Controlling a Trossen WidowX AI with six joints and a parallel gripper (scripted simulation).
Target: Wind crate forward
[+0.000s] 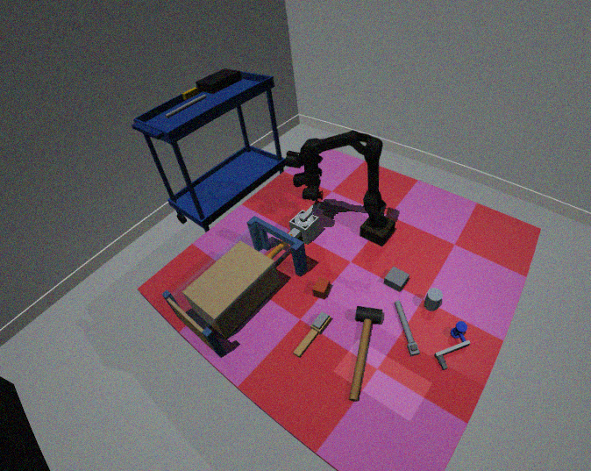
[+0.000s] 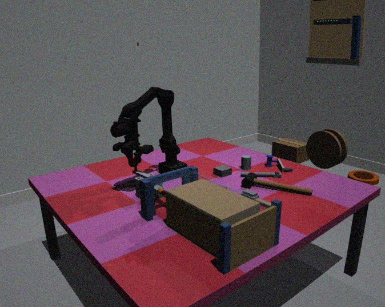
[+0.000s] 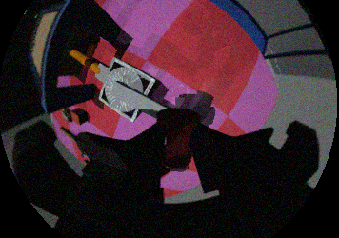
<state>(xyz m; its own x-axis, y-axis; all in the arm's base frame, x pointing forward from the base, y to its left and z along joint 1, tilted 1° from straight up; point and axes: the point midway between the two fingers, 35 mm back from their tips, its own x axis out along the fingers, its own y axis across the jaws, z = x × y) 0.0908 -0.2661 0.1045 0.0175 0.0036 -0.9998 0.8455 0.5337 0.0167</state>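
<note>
My gripper tip is 3 cm short of the red-knobbed winch handle, 1 cm to the right of it and 2 cm above it. Round my gripper tip: frame 26 cm ahead, 2 cm to the left, 2 cm below; red knob 1 cm behind, 1 cm to the left; grey winch 8 cm ahead, 1 cm to the left, 10 cm below.
</note>
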